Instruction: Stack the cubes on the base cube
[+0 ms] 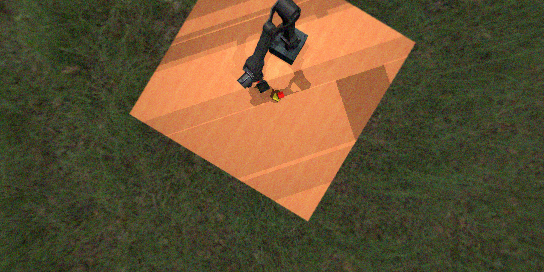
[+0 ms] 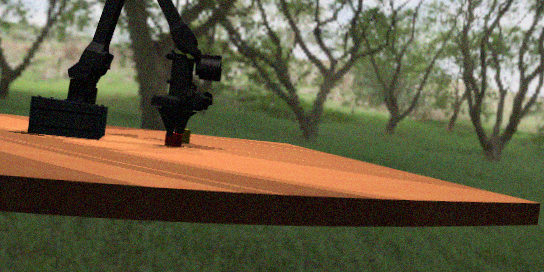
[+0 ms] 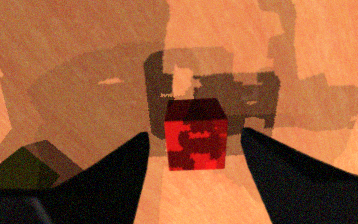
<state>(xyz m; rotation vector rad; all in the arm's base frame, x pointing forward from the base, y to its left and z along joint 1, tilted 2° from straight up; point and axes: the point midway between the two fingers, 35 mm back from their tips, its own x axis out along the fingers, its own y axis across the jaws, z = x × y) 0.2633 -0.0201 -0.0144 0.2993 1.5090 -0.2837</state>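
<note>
Now: gripper tip 1 cm past the red cube, 16 cm to the right of it and 3 cm below it. Also, from my gripper tip: yellow base cube (1 cm ahead, 15 cm to the left, 1 cm below).
</note>
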